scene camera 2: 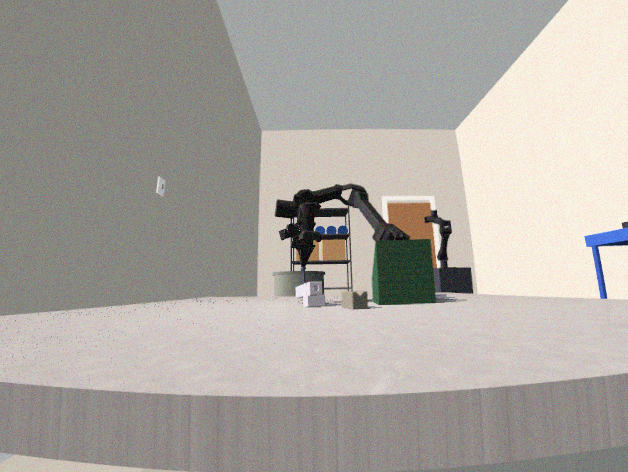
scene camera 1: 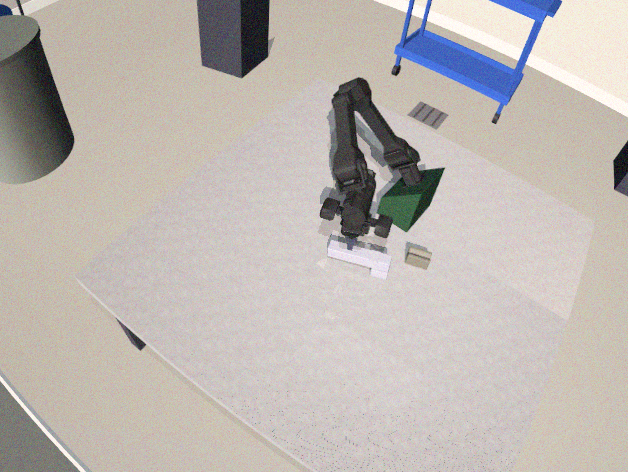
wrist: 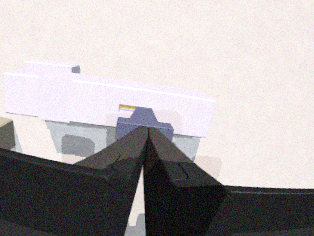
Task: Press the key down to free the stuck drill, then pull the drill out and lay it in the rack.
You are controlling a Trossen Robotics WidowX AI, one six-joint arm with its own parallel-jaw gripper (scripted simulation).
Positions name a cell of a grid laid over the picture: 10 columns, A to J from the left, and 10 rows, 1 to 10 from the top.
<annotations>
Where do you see a housing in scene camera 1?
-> At G6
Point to a housing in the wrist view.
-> B4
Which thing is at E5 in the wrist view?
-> A key.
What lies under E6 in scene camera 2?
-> The gripper.
</annotations>
